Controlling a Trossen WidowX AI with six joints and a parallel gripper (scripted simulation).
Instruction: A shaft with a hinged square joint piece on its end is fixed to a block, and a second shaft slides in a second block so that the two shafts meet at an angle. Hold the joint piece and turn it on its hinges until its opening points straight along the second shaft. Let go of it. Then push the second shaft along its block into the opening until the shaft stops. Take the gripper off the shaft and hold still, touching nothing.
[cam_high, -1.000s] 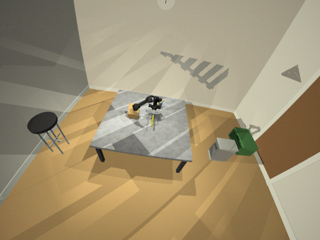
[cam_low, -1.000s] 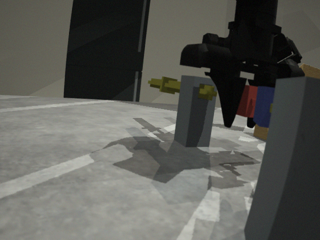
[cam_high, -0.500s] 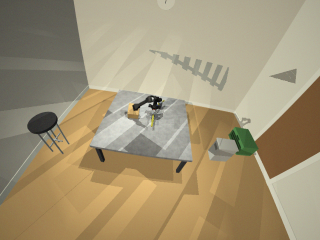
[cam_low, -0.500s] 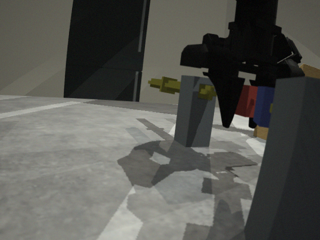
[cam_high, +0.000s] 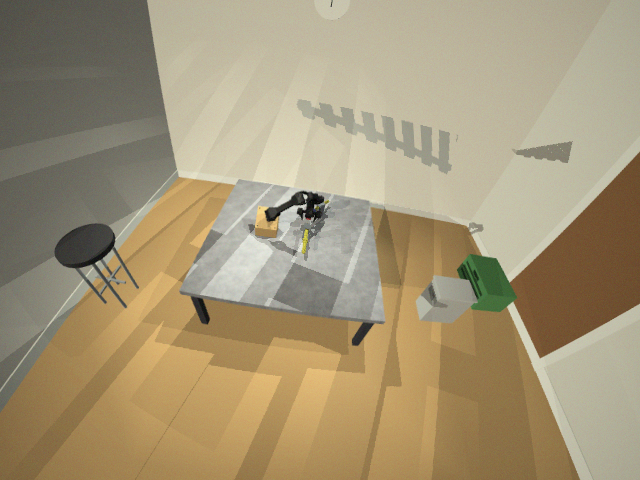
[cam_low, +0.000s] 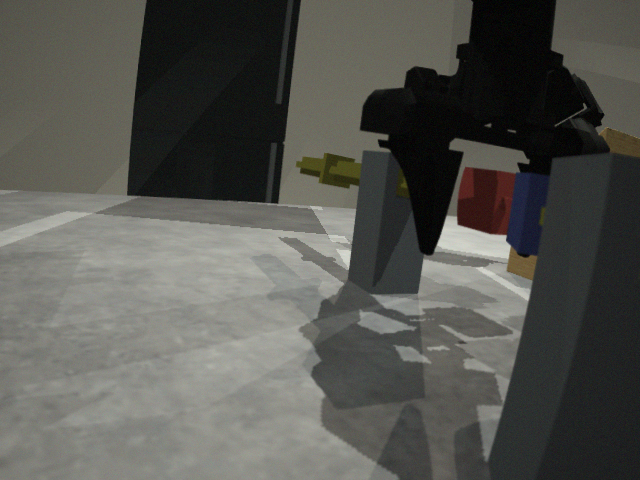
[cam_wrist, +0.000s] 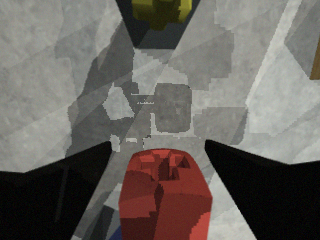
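Right now the red square joint piece is 20 mm to the left of my gripper tip and 40 mm above it.
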